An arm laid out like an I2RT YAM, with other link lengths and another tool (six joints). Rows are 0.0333 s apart.
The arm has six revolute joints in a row. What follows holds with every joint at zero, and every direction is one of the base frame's.
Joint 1 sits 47.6 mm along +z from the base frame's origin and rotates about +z.
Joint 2 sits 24.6 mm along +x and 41.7 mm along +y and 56 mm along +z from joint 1 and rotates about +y.
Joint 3 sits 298.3 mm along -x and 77.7 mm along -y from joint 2 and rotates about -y.
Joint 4 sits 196 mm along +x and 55 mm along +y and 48 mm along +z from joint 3 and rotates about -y.
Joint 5 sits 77.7 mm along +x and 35.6 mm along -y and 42.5 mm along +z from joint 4 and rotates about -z.
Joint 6 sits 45.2 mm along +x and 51.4 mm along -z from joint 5 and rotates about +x.
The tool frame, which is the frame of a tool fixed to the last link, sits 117 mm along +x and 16 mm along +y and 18 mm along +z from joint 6; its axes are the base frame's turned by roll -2.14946, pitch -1.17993 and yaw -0.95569 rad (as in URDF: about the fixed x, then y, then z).
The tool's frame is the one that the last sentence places.
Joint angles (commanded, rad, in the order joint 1, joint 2, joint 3, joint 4, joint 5, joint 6), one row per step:
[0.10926, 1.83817, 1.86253, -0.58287, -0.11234, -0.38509]
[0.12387, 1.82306, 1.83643, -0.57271, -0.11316, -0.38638]
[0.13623, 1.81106, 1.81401, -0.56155, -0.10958, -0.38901]
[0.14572, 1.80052, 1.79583, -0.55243, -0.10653, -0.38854]
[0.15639, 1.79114, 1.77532, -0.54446, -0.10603, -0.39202]
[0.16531, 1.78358, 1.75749, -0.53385, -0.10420, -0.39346]
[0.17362, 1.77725, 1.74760, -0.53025, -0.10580, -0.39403]
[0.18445, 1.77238, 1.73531, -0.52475, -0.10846, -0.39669]
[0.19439, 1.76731, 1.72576, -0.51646, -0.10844, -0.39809]
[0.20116, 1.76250, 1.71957, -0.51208, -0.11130, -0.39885]
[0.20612, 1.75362, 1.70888, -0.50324, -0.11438, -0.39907]
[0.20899, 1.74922, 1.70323, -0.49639, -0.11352, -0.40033]
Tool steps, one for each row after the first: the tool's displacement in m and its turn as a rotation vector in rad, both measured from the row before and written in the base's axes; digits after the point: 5 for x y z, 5 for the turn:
[-0.00511, 0.00687, -0.00116, -0.00073, 0.00060, 0.01598]
[-0.00376, 0.00513, -0.00114, -0.00395, -0.00156, 0.01071]
[-0.00318, 0.00377, -0.00052, -0.00101, -0.00159, 0.00666]
[-0.00362, 0.00469, -0.00227, -0.00358, 0.00228, 0.01208]
[-0.00249, 0.00372, -0.00153, -0.00208, -0.00083, 0.00813]
[-0.00263, 0.00391, -0.00028, 0.00038, -0.00004, 0.00997]
[-0.00270, 0.00529, -0.00155, -0.00110, 0.00146, 0.01449]
[-0.00196, 0.00452, 0.00015, -0.00042, -0.00411, 0.01066]
[-0.00195, 0.00341, 0.00065, 0.00146, -0.00285, 0.00960]
[-0.00243, 0.00243, 0.00162, 0.00282, -0.00662, 0.00770]
[-0.00086, 0.00110, 0.00108, -0.00030, -0.00593, 0.00278]

